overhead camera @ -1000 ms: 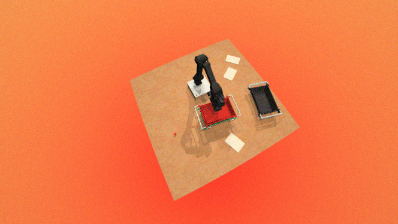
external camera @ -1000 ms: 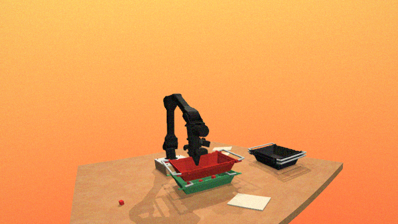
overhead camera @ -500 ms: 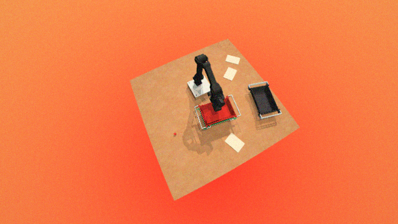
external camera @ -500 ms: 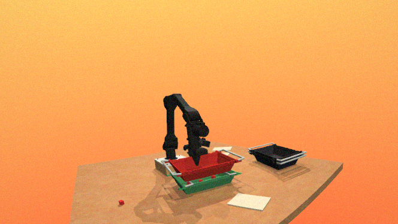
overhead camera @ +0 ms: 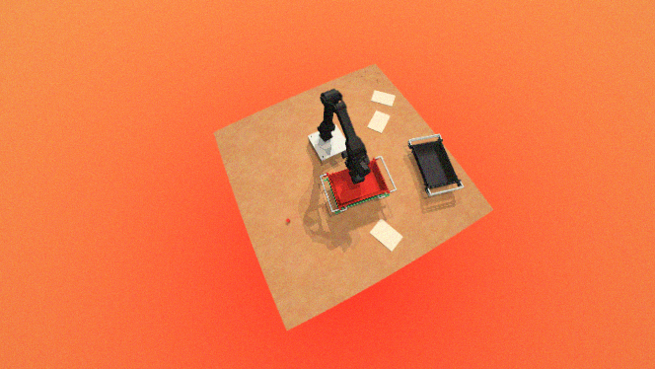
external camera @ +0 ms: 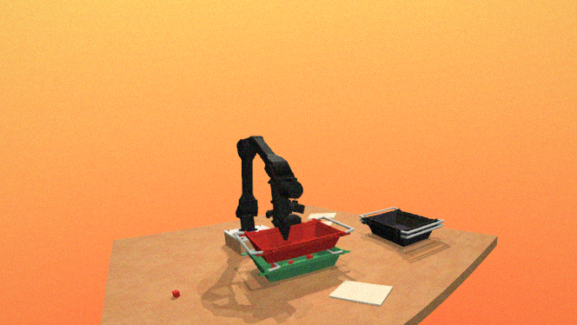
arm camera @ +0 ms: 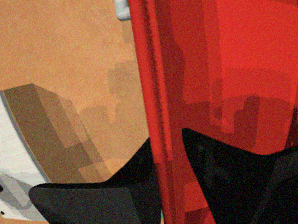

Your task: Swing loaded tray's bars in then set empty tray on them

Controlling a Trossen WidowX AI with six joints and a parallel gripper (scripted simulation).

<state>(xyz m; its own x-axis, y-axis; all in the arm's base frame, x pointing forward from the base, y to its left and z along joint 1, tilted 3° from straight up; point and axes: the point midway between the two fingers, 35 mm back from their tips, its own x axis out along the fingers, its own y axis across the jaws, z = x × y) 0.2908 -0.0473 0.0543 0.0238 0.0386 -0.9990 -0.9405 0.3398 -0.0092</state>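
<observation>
Now: the red tray 7 cm ahead of my gripper tip, 3 cm to the right of it and 3 cm above it. The rest, counted from my gripper tip: red block (3 cm behind, 43 cm to the right, 8 cm below).
</observation>
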